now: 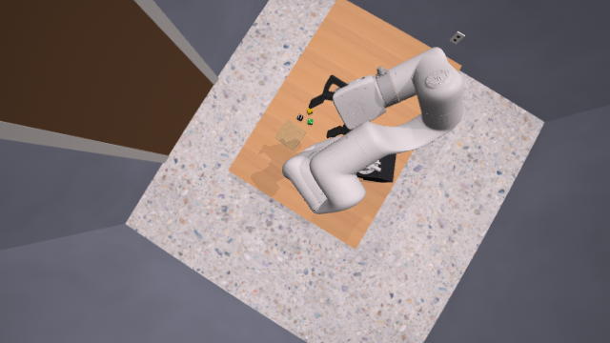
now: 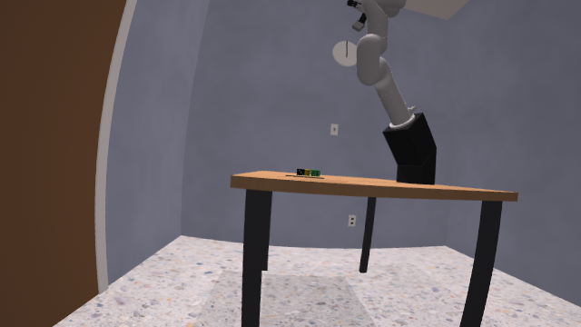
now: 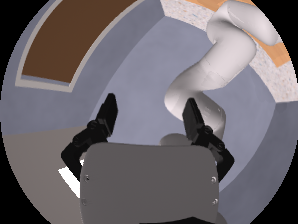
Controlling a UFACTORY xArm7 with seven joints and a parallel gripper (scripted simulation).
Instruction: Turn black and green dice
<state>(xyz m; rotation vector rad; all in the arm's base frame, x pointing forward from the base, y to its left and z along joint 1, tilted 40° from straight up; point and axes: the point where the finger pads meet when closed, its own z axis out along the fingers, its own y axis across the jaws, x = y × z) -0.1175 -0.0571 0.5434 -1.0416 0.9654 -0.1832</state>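
My hand is 16 cm short of the yellow die, 22 cm to the left of it and 75 cm above it. The rest, counted from my hand: black die (19 cm ahead, 16 cm to the right, 75 cm below); then tan mat (19 cm ahead, 4 cm to the right, 77 cm below); then green die (13 cm ahead, 17 cm to the right, 75 cm below).
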